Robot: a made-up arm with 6 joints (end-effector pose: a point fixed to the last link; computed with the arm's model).
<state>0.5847 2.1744 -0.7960 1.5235 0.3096 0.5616</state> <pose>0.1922 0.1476 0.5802 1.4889 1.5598 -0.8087</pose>
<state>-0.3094 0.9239 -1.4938 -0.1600 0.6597 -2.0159</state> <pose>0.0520 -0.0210 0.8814 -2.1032 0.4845 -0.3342</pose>
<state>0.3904 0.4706 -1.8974 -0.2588 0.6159 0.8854</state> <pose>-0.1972 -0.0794 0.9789 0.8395 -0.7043 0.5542</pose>
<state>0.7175 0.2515 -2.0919 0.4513 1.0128 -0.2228</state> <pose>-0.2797 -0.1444 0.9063 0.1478 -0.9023 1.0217</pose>
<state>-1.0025 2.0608 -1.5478 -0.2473 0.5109 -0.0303</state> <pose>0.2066 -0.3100 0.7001 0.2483 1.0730 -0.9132</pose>
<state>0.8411 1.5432 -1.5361 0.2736 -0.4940 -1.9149</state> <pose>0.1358 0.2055 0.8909 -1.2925 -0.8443 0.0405</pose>
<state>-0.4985 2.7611 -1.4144 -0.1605 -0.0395 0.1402</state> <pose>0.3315 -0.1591 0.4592 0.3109 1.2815 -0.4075</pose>
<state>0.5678 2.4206 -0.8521 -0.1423 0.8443 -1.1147</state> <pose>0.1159 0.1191 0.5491 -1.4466 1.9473 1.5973</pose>
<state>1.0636 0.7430 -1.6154 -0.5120 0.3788 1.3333</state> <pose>-0.0321 -0.0478 0.9933 1.1045 -0.0641 1.0980</pose>
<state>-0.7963 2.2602 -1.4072 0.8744 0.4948 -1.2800</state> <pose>0.2871 -0.2122 0.6262 0.1885 1.0571 -0.1455</pose>
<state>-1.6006 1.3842 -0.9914 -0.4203 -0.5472 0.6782</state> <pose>0.0113 -0.1903 0.8621 0.1471 -0.2750 -1.3338</pose>
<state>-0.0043 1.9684 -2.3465 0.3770 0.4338 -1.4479</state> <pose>0.3549 0.0499 0.8982 -1.1078 -0.0577 0.0549</pose>
